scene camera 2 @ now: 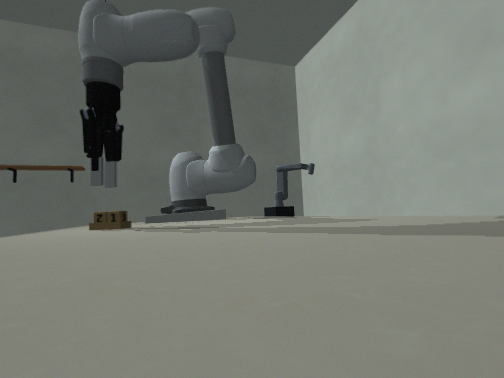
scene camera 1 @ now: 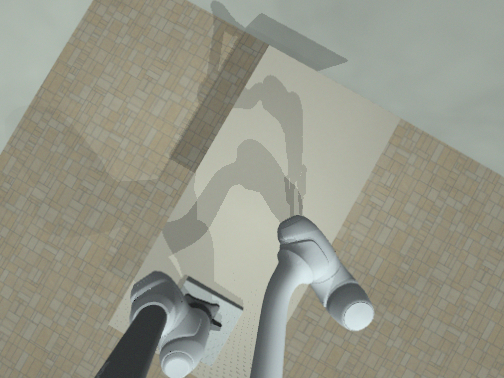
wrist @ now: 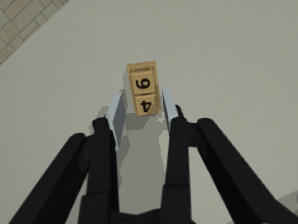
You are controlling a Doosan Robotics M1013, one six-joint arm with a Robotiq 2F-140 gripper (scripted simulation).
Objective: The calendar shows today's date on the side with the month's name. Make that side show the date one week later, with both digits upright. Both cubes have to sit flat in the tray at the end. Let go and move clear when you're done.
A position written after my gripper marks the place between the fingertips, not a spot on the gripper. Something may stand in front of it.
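Note:
What I see is my gripper (scene camera 2: 104, 186), and there it is again, the same gripper (wrist: 143, 101).

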